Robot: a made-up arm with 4 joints.
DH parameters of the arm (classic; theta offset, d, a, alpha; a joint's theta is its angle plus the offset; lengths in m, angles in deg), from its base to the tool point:
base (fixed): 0 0.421 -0.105 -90
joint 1: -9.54 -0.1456 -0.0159 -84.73
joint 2: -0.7 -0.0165 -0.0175 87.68
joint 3: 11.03 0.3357 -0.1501 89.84
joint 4: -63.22 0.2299 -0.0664 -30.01
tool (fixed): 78.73 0.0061 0 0
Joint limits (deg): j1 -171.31..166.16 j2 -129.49..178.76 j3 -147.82..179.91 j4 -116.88..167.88
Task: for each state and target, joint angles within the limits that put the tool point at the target. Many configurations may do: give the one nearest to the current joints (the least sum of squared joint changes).
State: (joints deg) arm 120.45 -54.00 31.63 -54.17
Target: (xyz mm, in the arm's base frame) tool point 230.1 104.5 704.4
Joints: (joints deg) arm 106.77 -49.56 27.11 -31.12
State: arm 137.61 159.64 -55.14 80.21
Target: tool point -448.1 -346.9 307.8
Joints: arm 155.13 168.36 -78.07 114.89
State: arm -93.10 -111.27 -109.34 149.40
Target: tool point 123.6 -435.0 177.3
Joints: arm -87.46 -96.06 -94.51 103.83
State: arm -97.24 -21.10 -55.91 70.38
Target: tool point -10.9 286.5 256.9
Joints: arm -103.49 24.46 -70.33 75.18
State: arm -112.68 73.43 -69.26 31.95
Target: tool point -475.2 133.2 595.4
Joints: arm -122.19 89.90 -36.14 9.92
